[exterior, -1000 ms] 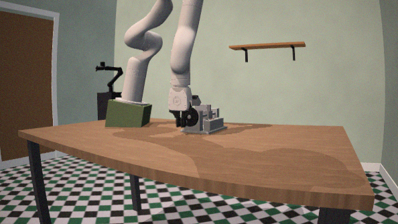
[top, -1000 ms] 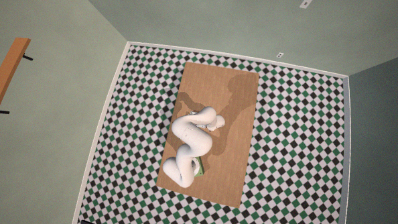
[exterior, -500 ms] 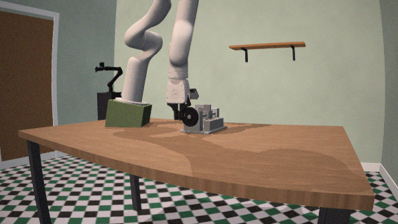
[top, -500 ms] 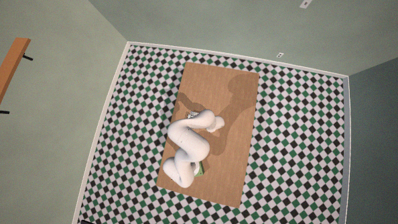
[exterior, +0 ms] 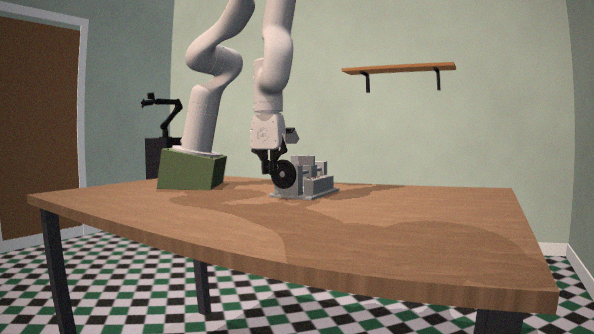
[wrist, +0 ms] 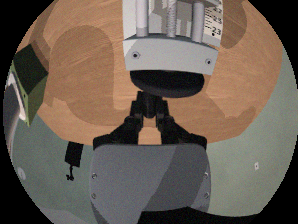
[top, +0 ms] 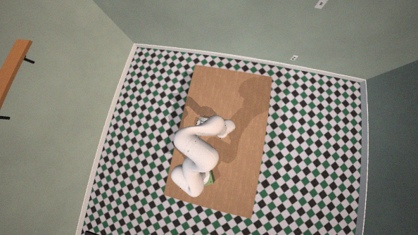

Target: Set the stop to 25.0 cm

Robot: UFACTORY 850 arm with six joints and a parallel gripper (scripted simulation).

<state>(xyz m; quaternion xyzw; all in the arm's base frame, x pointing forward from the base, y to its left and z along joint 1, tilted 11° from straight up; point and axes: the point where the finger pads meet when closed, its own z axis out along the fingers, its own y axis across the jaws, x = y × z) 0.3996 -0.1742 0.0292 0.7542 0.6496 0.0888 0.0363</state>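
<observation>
Now: hand 1 cm short of the handwheel, 2 cm to the right of it and 1 cm above it.
</observation>
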